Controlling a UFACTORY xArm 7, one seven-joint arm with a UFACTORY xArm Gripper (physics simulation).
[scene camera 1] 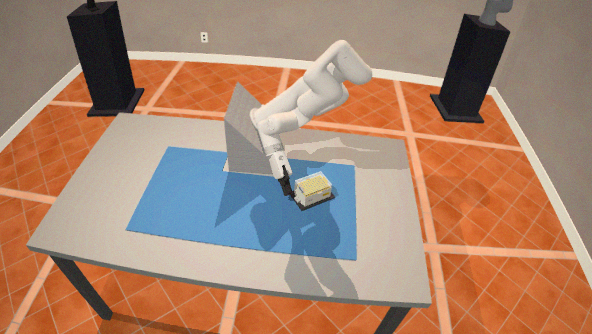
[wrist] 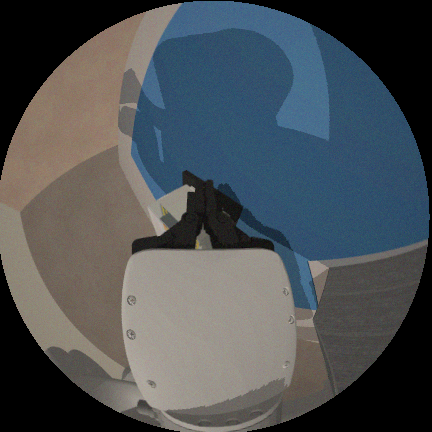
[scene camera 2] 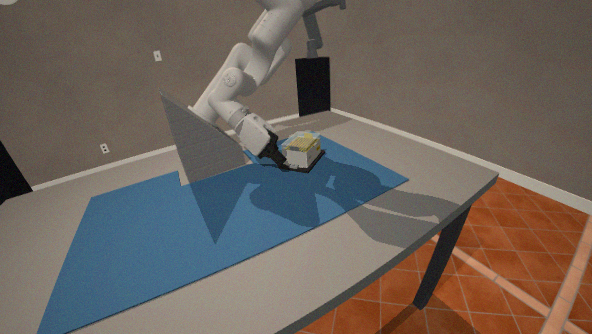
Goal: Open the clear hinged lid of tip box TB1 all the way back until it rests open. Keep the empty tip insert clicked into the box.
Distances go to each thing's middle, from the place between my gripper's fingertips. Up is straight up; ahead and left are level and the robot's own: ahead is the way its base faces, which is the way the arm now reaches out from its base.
Now: hand 100 mm to the right of the tip box TB1 (scene camera 2: 303, 162) and 30 mm past it.
